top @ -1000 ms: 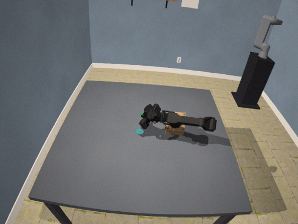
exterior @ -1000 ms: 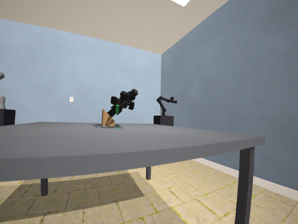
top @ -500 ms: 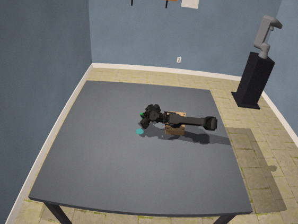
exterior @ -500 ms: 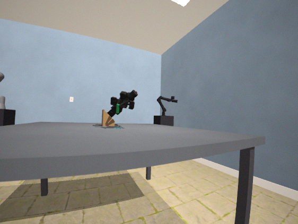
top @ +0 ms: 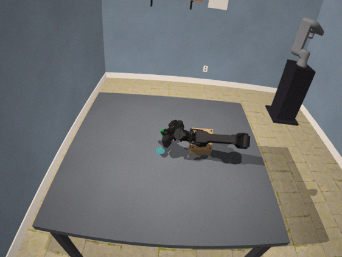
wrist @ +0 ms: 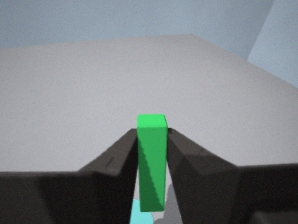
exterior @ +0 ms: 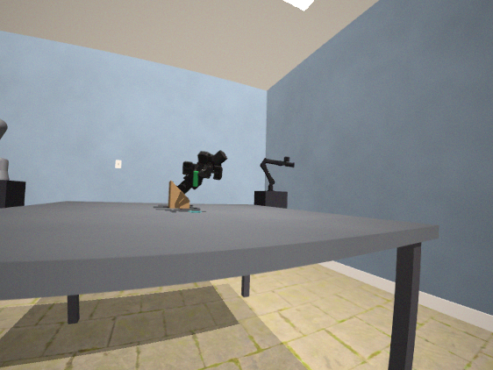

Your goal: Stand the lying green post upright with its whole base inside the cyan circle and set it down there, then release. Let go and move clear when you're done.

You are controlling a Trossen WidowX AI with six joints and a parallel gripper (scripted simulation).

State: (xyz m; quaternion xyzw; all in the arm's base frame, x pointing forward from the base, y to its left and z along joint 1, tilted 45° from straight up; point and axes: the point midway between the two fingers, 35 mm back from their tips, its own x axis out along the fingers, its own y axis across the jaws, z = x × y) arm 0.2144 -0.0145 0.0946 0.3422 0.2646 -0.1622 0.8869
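Now: the cyan circle 30 mm ahead of my hand, 10 mm to the right of it and 170 mm below it. Also, from my hand: green post: 20 mm ahead, 10 mm to the right, 30 mm below.
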